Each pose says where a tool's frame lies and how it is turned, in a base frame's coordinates. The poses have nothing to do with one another.
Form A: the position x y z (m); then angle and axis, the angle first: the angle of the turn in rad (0 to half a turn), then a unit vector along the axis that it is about.
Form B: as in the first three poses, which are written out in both.
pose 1, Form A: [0.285 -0.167 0.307 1.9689 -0.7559 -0.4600 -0.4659]
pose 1, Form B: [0.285 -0.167 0.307 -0.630 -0.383 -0.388 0.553]
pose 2, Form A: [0.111 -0.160 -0.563 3.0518 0.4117 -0.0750 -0.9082]
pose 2, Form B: [0.111 -0.160 -0.563 0.411 -0.075 -0.907 0.045]
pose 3, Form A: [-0.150 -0.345 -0.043 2.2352 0.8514 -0.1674 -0.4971]
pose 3, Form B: [-0.150 -0.345 -0.043 0.765 -0.151 -0.447 0.438]
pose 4, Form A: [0.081 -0.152 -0.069 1.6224 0.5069 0.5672 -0.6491]
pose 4, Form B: [0.081 -0.152 -0.069 0.368 0.411 -0.471 0.689]
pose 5, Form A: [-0.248 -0.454 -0.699 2.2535 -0.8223 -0.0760 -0.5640]
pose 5, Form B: [-0.248 -0.454 -0.699 -0.743 -0.069 -0.509 0.430]
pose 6, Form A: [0.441 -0.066 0.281 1.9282 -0.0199 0.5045 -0.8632]
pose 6, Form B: [0.441 -0.066 0.281 -0.016 0.414 -0.709 0.570]
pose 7, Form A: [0.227 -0.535 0.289 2.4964 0.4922 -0.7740 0.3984]
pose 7, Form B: [0.227 -0.535 0.289 0.467 -0.734 0.378 0.317]
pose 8, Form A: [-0.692 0.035 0.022 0.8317 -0.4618 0.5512 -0.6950]
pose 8, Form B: [-0.692 0.035 0.022 -0.187 0.223 -0.281 0.915]
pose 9, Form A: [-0.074 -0.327 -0.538 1.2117 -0.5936 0.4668 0.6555]
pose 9, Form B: [-0.074 -0.327 -0.538 -0.338 0.266 0.373 0.822]
